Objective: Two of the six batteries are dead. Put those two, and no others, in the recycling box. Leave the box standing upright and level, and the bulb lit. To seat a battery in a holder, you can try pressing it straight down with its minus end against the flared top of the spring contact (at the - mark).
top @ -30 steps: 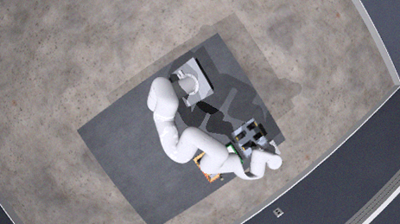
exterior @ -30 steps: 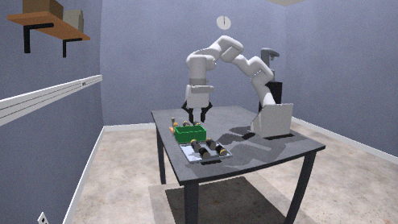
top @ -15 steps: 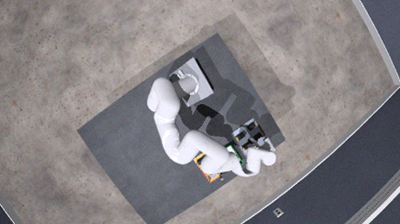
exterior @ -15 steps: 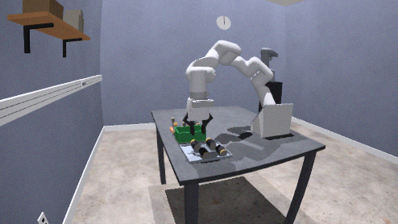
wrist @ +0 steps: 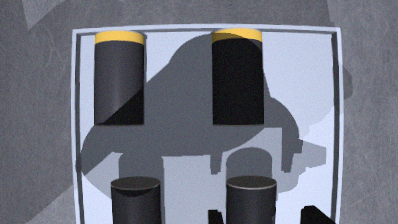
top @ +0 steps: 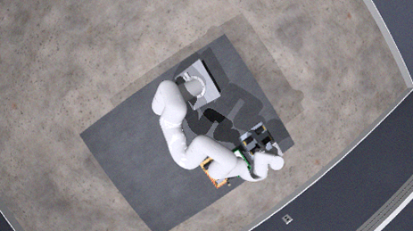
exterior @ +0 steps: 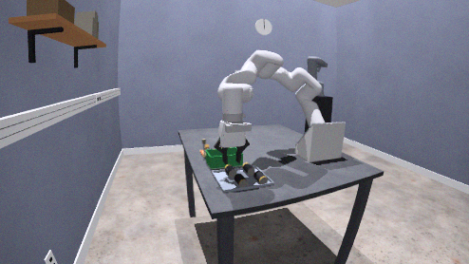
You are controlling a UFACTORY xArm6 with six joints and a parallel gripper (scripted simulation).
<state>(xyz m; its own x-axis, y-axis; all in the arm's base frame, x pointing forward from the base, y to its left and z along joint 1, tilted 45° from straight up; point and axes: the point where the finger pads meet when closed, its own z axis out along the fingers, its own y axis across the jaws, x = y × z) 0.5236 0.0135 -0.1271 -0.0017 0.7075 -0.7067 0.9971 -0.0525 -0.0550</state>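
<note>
Right now my hand is 80 mm above the grey tray, 40 mm to the right of it and 30 mm past it. From my hand the other things lie so: green recycling box 140 mm to the right, 60 mm below, 10 mm behind.
</note>
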